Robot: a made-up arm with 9 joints.
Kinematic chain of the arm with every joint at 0, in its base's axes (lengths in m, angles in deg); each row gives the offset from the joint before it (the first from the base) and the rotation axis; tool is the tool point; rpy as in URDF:
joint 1: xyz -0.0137 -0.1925 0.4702 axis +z
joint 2: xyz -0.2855 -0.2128 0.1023 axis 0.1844 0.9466 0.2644
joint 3: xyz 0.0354 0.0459 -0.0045 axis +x
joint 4: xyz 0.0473 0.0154 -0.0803 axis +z
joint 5: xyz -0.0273 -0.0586 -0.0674 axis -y
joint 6: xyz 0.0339 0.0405 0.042 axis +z
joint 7: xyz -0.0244 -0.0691 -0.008 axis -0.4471 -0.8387 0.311
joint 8: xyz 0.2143 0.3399 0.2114 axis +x
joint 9: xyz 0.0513 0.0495 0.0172 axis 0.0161 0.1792 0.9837
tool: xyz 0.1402 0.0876 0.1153 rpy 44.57 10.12 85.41
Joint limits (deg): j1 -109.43..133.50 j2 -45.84..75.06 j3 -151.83..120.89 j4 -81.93..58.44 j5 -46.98..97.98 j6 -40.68..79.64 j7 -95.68..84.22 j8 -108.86..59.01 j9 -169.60..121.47
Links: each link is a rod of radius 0.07 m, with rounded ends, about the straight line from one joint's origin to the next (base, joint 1, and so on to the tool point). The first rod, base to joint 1, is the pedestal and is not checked.
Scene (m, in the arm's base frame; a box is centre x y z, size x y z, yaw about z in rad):
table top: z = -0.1
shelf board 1: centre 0.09 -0.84 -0 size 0.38 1.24 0.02 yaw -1.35
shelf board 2: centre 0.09 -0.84 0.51 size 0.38 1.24 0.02 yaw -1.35
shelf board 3: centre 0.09 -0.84 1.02 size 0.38 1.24 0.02 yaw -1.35
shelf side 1: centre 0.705 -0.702 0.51 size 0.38 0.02 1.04 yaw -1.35
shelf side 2: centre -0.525 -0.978 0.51 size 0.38 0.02 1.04 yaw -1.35
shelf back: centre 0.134 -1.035 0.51 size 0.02 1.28 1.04 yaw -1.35
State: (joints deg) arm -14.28 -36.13 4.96 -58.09 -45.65 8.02 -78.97 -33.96 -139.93
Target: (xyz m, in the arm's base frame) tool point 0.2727 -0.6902 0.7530
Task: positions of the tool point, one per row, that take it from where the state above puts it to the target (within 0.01 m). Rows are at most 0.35 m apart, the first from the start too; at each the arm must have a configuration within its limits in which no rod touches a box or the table.
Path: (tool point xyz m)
1: 0.3055 -0.5925 0.3170
2: 0.4236 -0.3349 0.4333
3: 0.4135 -0.0923 0.6293
4: 0.2754 0.0690 0.8629
5: 0.0440 0.1031 1.0781
6: -0.2205 -0.0003 1.2202
7: 0.0260 0.0246 1.1223
8: 0.2073 -0.0480 0.9924
9: 0.2971 -0.1738 0.8736
10: 0.3046 -0.3004 0.7944
11: 0.2628 -0.3856 0.7599
12: 0.2098 -0.4101 0.7530
13: 0.2342 -0.5653 0.7689
14: 0.2728 -0.6902 0.7530

